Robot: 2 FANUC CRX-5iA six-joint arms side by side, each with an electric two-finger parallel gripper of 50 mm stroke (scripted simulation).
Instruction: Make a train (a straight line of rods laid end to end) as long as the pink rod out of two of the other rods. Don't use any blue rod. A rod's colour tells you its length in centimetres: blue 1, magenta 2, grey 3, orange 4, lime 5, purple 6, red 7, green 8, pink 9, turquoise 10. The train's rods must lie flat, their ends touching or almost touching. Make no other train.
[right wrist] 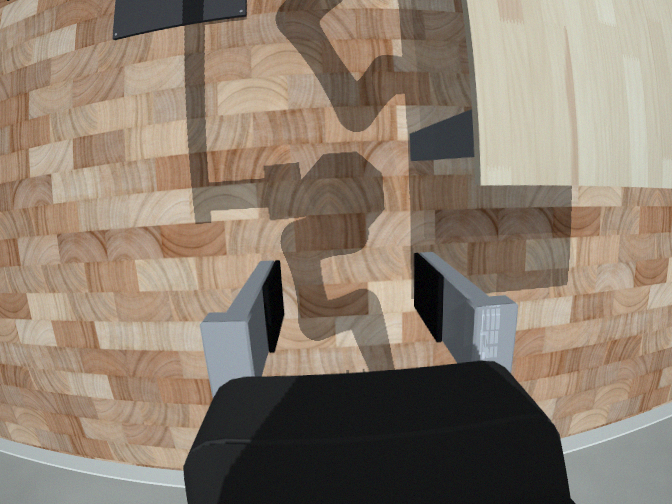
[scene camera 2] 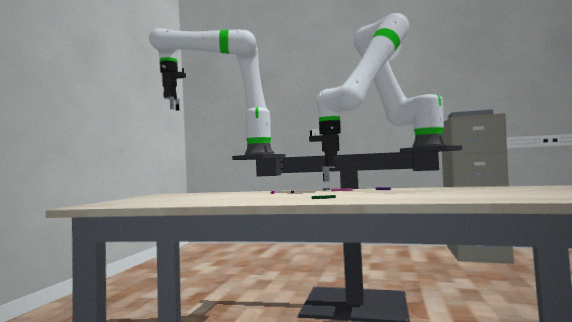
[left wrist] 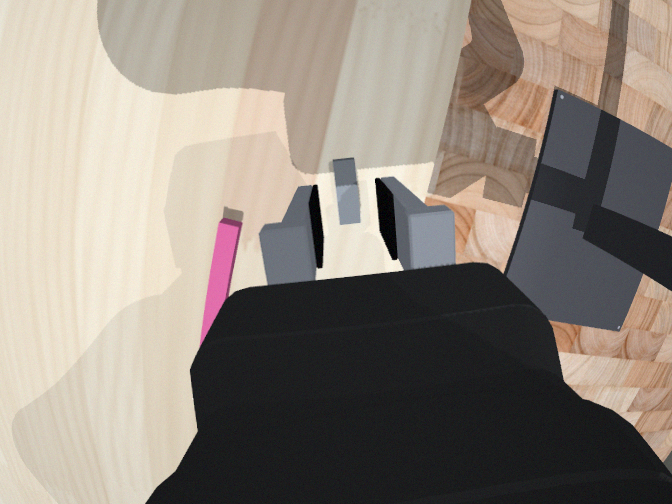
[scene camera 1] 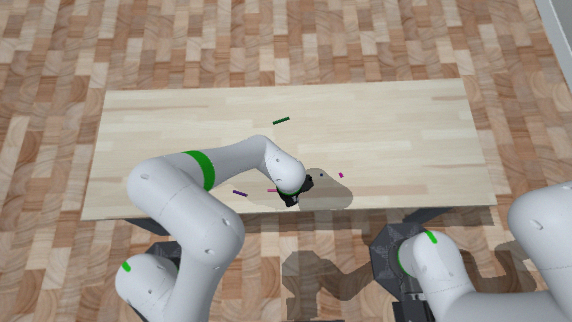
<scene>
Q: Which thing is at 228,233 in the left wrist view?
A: A pink rod.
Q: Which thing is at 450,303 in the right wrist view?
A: My right gripper.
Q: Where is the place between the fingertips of my left gripper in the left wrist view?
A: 349,208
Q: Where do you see a grey rod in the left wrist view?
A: At 345,177
</scene>
